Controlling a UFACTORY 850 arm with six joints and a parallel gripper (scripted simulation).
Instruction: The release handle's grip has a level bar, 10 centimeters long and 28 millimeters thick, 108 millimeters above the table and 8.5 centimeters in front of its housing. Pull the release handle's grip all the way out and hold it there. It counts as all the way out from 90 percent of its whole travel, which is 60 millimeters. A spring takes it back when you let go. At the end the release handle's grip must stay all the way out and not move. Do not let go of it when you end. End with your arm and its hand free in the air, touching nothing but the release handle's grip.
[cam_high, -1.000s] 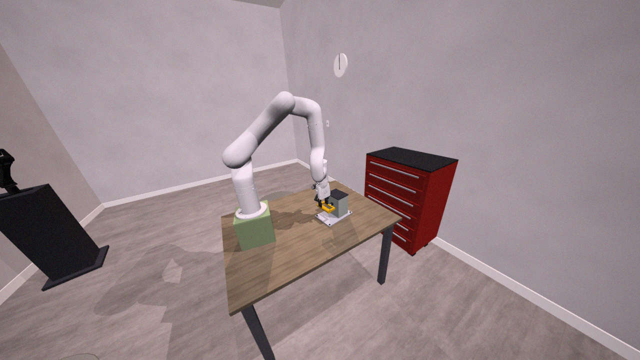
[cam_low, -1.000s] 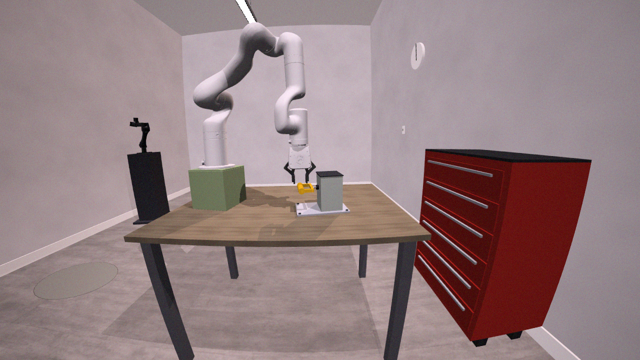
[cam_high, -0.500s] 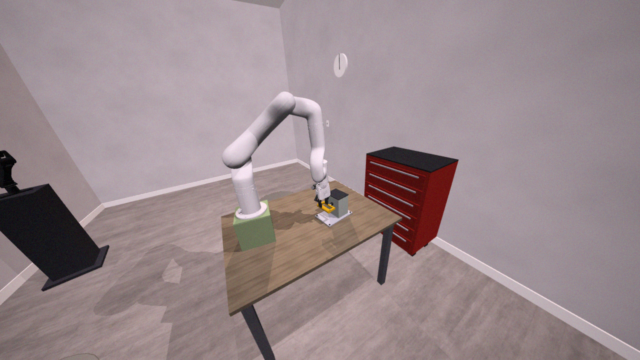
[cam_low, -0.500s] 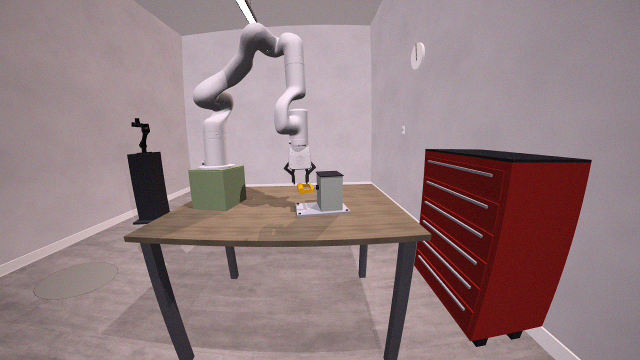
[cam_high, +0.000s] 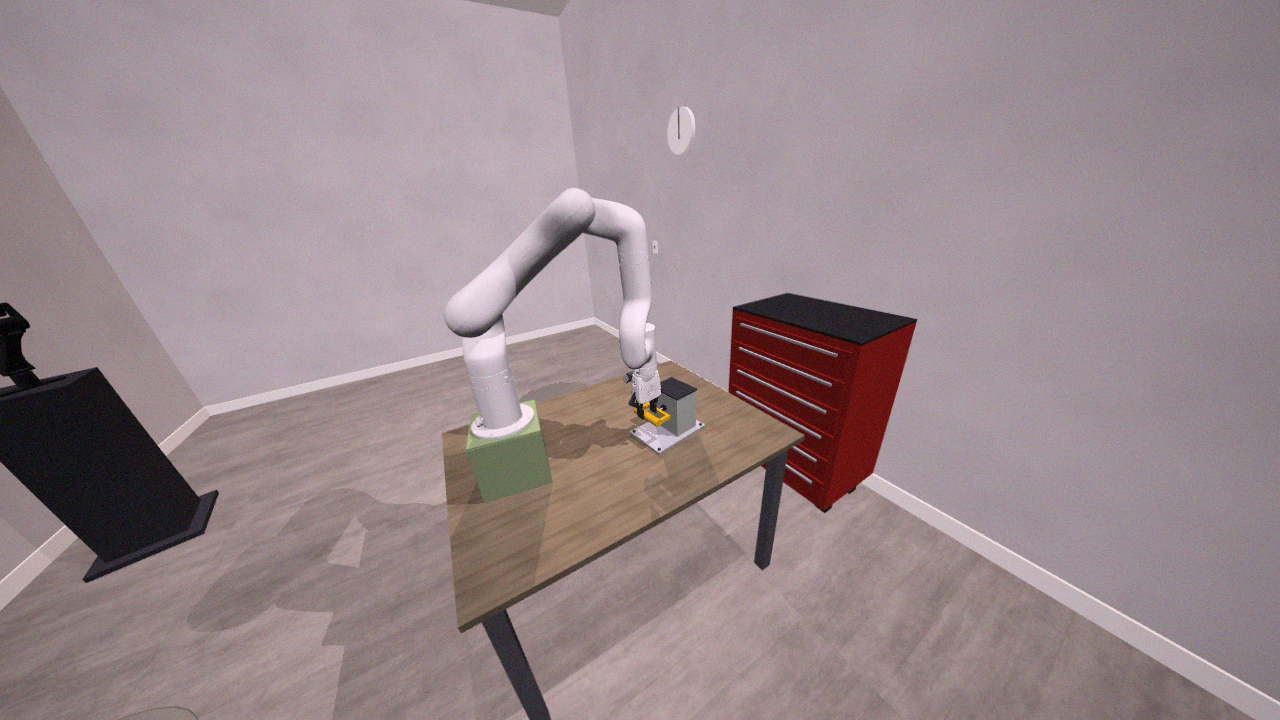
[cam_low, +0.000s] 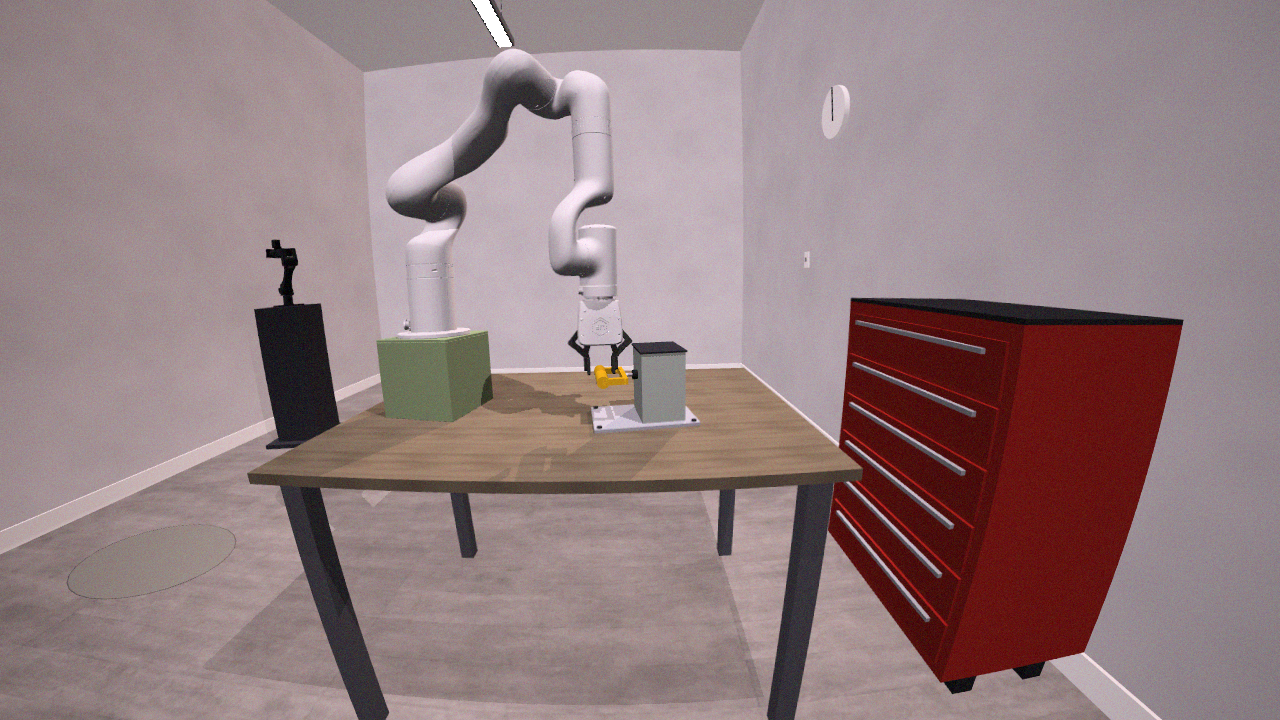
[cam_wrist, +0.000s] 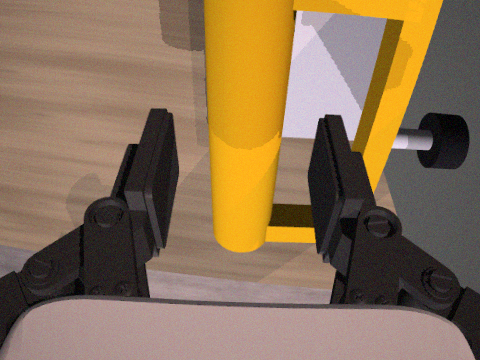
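My hand is 90 mm short of the base plate, 10 mm to the left of it and 130 mm above it.
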